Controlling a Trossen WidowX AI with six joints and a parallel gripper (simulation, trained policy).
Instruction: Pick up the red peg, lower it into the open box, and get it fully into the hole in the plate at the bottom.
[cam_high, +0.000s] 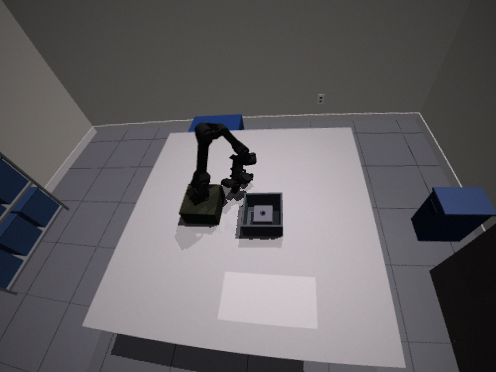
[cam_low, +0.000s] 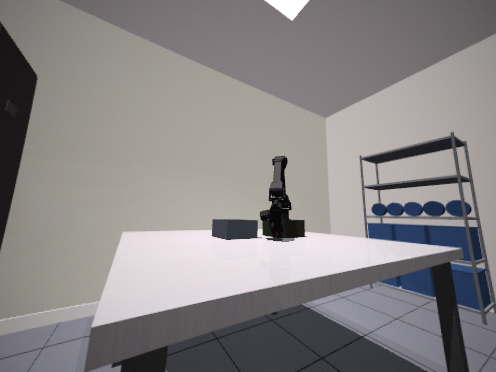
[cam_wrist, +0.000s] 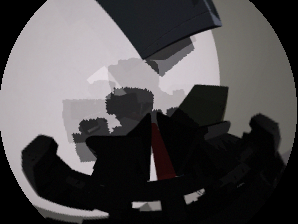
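The grey plate lies 170 mm to the right of my gripper tip, 140 mm ahead of it and 20 mm above it. From my gripper tip the other things lie so: dark box (170 mm to the right, 140 mm ahead); then red peg (30 mm to the left, 30 mm above, 10 mm behind).
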